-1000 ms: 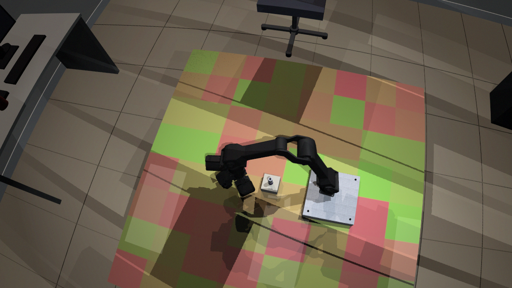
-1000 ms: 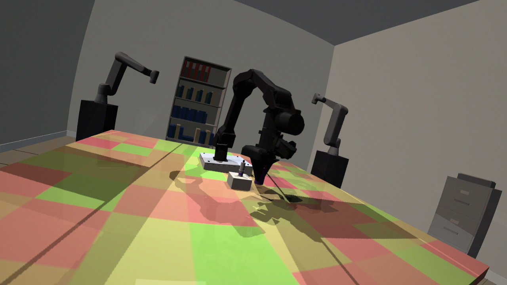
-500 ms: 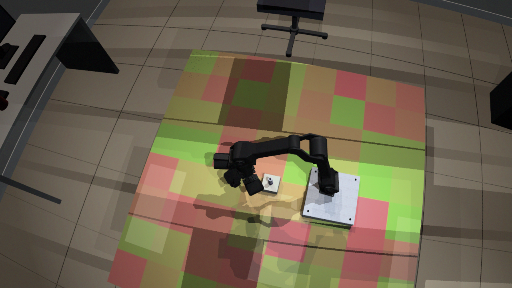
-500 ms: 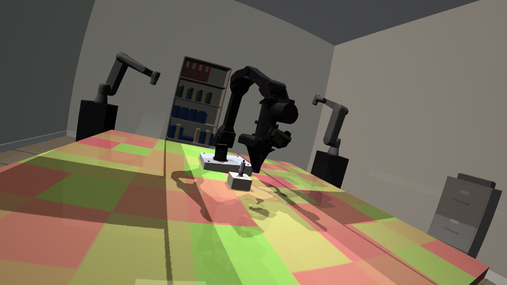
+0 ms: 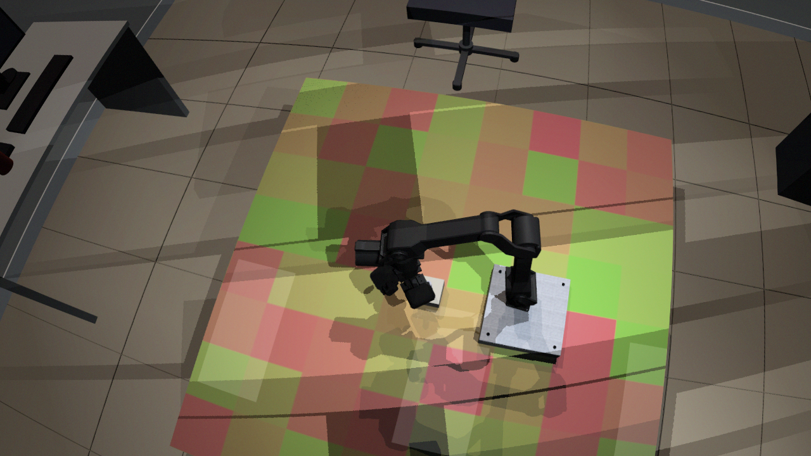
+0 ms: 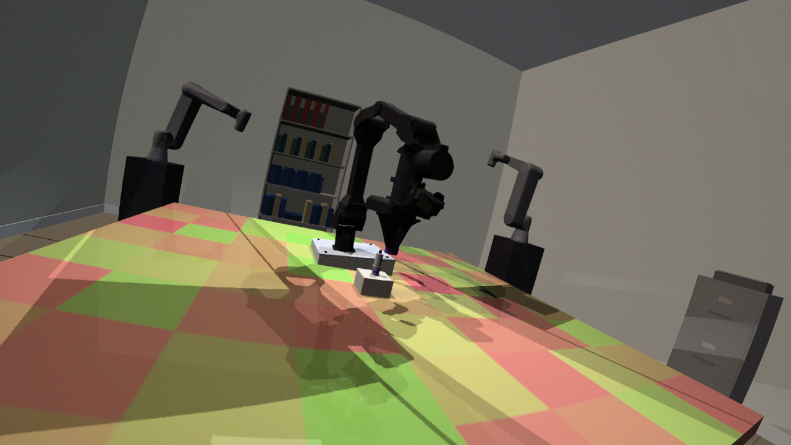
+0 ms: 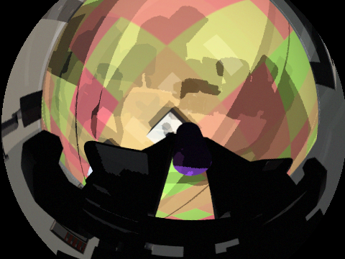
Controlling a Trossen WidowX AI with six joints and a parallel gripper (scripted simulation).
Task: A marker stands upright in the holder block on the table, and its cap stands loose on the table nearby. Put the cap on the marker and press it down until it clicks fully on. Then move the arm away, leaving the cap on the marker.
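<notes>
The grey holder block lies 100 mm below my gripper tip, 40 mm behind it and 10 mm to the right of it. Also, from my gripper tip: purple cap: 10 mm above.
</notes>
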